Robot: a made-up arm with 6 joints.
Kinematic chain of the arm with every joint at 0, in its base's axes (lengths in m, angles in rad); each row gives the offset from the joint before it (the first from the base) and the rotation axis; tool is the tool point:
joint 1: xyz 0 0 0.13 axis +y
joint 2: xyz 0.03 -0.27 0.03 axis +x
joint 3: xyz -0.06 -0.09 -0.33 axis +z
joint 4: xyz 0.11 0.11 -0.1 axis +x
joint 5: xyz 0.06 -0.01 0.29 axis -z
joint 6: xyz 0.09 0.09 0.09 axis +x
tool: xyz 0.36 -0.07 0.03
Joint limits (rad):
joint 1: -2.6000..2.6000
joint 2: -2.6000..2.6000
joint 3: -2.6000..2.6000
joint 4: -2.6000..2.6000
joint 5: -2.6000..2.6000
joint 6: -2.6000..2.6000
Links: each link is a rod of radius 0.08 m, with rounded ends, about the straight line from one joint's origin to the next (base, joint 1, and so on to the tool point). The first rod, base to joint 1, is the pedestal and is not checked.
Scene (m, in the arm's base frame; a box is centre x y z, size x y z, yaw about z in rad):
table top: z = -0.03
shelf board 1: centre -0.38 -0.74 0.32 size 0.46 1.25 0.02 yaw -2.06
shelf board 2: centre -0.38 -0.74 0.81 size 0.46 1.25 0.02 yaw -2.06
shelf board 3: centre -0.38 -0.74 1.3 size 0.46 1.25 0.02 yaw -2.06
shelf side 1: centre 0.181 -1.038 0.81 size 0.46 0.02 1 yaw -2.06
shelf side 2: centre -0.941 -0.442 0.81 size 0.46 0.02 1 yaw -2.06
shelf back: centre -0.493 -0.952 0.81 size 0.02 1.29 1 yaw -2.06
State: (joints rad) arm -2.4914 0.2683 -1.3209 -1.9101 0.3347 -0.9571
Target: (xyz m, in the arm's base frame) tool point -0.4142 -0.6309 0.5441
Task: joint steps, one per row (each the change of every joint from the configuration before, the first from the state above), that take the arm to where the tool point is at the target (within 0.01 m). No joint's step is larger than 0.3 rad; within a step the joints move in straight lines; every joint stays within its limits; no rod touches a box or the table.
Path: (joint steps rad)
1: 0.2002 0.1323 0.1298 0.0687 0.1049 0.0378
2: 0.2002 0.1323 0.1298 0.0687 0.1049 0.0378
3: 0.0919 -0.0833 0.0522 0.1108 0.2552 0.0632
4: 0.0918 -0.0832 0.0521 0.1107 0.2552 0.0633
5: 0.0918 -0.0833 0.0522 0.1107 0.2553 0.0633
6: 0.0918 -0.0833 0.0521 0.1107 0.2552 0.0632
7: -0.2534 0.0315 -0.1194 -0.0029 -0.2040 -0.0623
8: -0.2533 0.0316 -0.1194 -0.0030 -0.2040 -0.0622
9: -0.2534 0.0315 -0.1194 -0.0029 -0.2039 -0.0623

